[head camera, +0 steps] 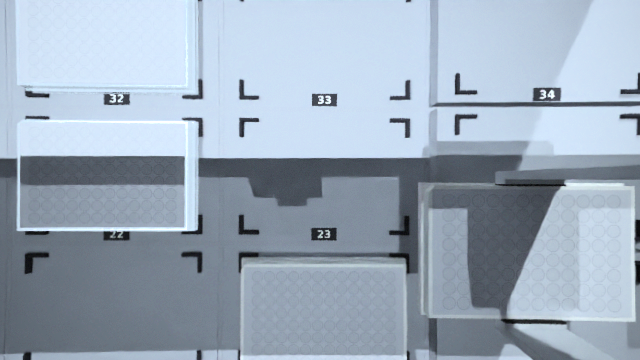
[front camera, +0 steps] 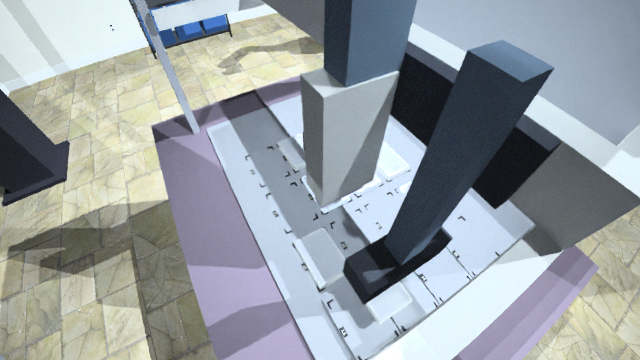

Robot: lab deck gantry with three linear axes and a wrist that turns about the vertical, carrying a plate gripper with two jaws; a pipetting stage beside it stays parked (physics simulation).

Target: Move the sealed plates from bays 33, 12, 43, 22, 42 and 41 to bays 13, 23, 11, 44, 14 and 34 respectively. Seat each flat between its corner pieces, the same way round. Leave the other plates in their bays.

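Frame: origin at the robot's base, x ahead, y left, z up, level; millimetres.
Seen in the pictures: gripper, between the fingertips: (head camera: 523,249); robot's base, origin of its link: (front camera: 244,157).
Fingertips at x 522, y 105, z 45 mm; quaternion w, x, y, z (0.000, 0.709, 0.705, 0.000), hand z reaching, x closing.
Offsets run from my fingertips to a thing's middle. "*": to the spot under its first point.
My gripper (front camera: 387,286) (head camera: 535,252) is shut on a sealed plate {dy +0, dx -1, dz +0 mm} (front camera: 392,304) (head camera: 600,250), raised above the deck on the bay 24 side in the head view; its jaws are at the plate's two long edges. Bay 23 {* dy +19, dx -106, dz -45 mm} (head camera: 350,212) is empty. A plate {dy -59, dx -128, dz -38 mm} (front camera: 322,257) (head camera: 324,310) is in bay 13. Another plate {dy +49, dx -291, dz -38 mm} (head camera: 100,205) is in bay 22, and a plate {dy +156, dx -290, dz -38 mm} (head camera: 102,45) is in bay 32. Bay 12 {* dy -58, dx -294, dz -45 mm} (head camera: 112,310) and the visible parts of bay 33 {* dy +148, dx -126, dz -45 mm} (head camera: 325,50) and bay 34 {* dy +137, dx +7, dz -30 mm} (head camera: 505,55) hold no plate. Bays 11, 14, 41, 42, 43 and 44 do not show in the head view.
The parked pipetting stage (front camera: 345,140) stands beside the gripper's column (front camera: 465,150) and hides part of the deck in the front view. A long pale beam (front camera: 520,260) runs along the deck's near right side. More plates {dy +50, dx -455, dz -38 mm} (front camera: 291,153) {dy +263, dx -290, dz -38 mm} (front camera: 394,161) lie farther back.
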